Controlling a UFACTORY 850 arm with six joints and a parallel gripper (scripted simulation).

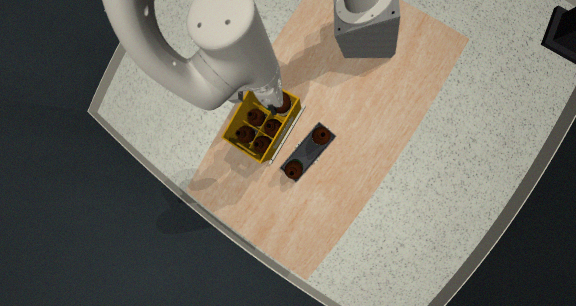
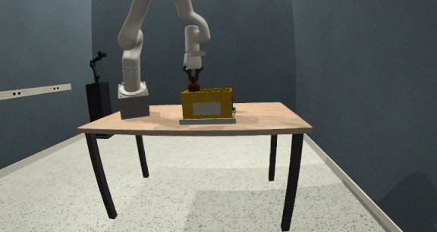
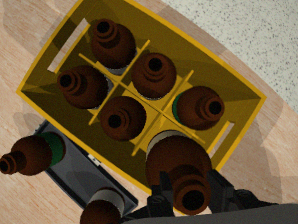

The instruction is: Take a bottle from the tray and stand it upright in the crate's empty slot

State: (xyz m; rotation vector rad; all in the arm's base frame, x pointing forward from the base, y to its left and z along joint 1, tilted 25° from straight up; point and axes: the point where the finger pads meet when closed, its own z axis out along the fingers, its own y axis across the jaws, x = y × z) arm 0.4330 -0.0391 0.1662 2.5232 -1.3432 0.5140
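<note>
Right now the brown bottle is 70 mm below my hand. From my hand the other things lie so: dark tray 120 mm ahead, 170 mm to the left, 240 mm below; then yellow crate 80 mm ahead, 50 mm to the right, 170 mm below.
</note>
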